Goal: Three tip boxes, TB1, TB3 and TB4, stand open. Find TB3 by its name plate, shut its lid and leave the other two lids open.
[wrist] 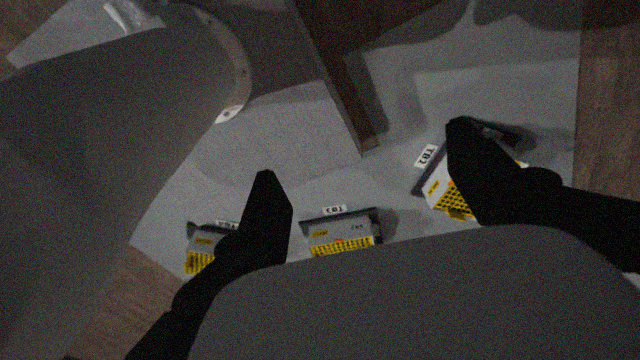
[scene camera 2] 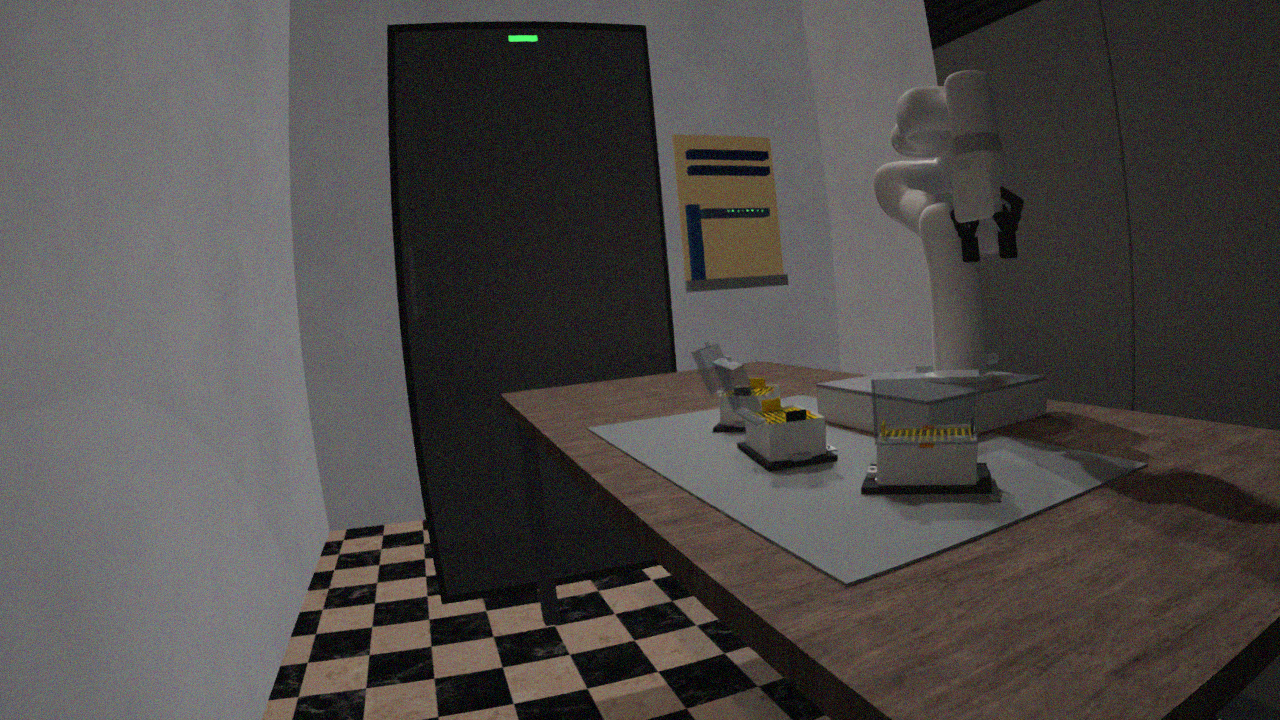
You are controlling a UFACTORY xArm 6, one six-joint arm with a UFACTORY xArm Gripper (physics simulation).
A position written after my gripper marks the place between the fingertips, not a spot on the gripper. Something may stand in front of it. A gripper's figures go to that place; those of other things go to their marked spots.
Labels:
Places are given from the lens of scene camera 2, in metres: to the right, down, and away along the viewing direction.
my gripper (scene camera 2: 989, 260): 0.54, -0.15, 0.91
yellow tip rack (scene camera 2: 772, 410): 0.20, 0.08, 1.01

